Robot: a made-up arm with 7 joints.
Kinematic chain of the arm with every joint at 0, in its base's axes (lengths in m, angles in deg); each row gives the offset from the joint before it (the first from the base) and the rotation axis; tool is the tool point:
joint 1: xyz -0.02 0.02 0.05 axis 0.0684 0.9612 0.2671
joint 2: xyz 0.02 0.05 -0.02 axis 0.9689 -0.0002 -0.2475
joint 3: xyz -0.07 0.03 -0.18 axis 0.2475 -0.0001 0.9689
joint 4: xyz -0.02 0.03 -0.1 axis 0.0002 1 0
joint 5: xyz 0.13 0 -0.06 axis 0.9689 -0.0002 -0.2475
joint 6: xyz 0.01 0.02 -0.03 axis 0.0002 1 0
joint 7: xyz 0.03 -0.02 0 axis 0.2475 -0.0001 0.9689
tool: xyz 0 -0.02 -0.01
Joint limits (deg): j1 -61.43..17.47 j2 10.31..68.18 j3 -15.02..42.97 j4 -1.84..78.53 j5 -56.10..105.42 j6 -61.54..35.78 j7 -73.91..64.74
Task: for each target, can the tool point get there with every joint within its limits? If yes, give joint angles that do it. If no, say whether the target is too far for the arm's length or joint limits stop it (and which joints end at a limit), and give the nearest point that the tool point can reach.
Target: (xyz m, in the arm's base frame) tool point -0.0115 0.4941 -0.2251
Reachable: yes | joints -8.40 50.41 22.74 64.85 42.27 -4.19 5.76
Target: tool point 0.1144 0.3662 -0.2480
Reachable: yes | joints -10.65 46.14 -9.76 28.64 -29.08 -35.84 -57.21
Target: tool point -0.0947 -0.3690 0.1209
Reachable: no: joint limits stop it (at a limit: joint 1, joint 2, joint 3, joint 4, joint 5, joint 6) | nearest point 0.3524 -0.0024 -0.0614 | short by 0.606 m
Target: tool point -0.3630 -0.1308 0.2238
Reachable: no: joint limits stop it (at a limit: joint 1, joint 2, joint 3, joint 4, joint 6, joint 7) | nearest point -0.3096 0.1882 -0.3222 | short by 0.635 m
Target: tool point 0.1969 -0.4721 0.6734
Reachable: no: too far | nearest point 0.3624 0.0142 -0.0305 | short by 0.871 m
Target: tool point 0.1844 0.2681 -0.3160
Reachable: yes | joints -21.25 28.01 -6.96 34.76 -6.00 -35.08 -2.26
